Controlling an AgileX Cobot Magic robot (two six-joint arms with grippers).
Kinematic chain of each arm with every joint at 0, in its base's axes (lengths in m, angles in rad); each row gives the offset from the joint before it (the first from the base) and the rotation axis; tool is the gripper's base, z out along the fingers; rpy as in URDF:
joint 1: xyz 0 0 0.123 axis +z
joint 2: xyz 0 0 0 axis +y
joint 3: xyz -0.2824 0 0.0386 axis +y
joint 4: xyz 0.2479 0 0.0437 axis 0.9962 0 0.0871
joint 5: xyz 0 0 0 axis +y
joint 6: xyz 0.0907 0 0.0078 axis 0.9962 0 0.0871
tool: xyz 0 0 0 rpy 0 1.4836 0
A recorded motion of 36 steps. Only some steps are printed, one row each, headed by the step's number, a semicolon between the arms.
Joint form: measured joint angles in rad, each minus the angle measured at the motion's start. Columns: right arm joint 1, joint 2, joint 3, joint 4, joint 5, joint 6; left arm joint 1, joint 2, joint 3, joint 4, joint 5, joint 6.
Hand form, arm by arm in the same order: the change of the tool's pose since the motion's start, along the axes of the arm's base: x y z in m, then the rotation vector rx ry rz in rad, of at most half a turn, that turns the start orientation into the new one. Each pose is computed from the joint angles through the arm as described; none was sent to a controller.
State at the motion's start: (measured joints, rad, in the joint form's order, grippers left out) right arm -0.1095 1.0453 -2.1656 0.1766 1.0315 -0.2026; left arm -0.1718 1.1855 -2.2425 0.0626 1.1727 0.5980
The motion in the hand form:
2: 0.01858 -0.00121 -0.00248 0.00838 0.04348 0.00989; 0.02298 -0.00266 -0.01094 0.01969 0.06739 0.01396
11: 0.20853 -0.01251 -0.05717 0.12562 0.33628 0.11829; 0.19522 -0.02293 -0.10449 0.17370 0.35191 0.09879
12: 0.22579 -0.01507 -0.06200 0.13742 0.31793 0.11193; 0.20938 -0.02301 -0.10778 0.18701 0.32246 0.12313
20: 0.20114 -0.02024 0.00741 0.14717 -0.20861 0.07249; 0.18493 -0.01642 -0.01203 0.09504 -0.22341 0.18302
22: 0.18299 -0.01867 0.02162 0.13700 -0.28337 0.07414; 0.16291 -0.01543 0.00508 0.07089 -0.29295 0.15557
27: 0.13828 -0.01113 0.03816 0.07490 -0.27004 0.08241; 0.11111 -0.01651 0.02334 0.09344 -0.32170 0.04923
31: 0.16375 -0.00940 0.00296 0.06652 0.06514 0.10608; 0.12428 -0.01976 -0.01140 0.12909 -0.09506 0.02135
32: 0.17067 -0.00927 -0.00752 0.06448 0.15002 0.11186; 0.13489 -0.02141 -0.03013 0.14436 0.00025 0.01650
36: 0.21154 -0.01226 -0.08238 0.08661 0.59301 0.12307; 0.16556 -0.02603 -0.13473 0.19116 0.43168 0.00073
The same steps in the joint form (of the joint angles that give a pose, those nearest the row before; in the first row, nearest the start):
2: -0.0001 0.0373 -0.0034 0.0097 0.0100 0.0017; -0.0001 0.0262 0.0435 0.0157 0.0000 0.0009
11: 0.0000 0.4214 -0.0003 0.1521 -0.0724 -0.0103; 0.0000 0.3228 0.2366 0.1495 -0.1828 -0.0055
12: 0.0000 0.4569 0.0007 0.1565 -0.1270 -0.0126; 0.0000 0.3562 0.2286 0.1898 -0.2329 -0.0238
20: 0.0000 0.4995 -0.1988 0.1693 -0.5031 -0.0254; 0.0000 0.4292 -0.1233 0.3092 -0.4984 -0.1234
22: 0.0000 0.4904 -0.2495 0.1693 -0.5189 -0.0290; 0.0000 0.4041 -0.1660 0.2614 -0.5081 -0.0959
27: 0.0000 0.4601 -0.3806 0.1360 -0.3447 -0.0272; 0.0000 0.3028 -0.1708 0.0687 -0.4410 0.0783
31: 0.0000 0.4695 -0.3268 0.1264 -0.0705 -0.0097; 0.0000 0.2505 -0.0040 0.0406 -0.3260 0.0998
32: 0.0000 0.4709 -0.3018 0.1264 -0.0111 -0.0097; 0.0000 0.2392 0.0753 0.0407 -0.2973 0.0998
36: 0.0000 0.4455 -0.0098 0.1179 0.1706 -0.0105; 0.0000 0.1729 0.4979 0.0439 -0.2183 0.0726

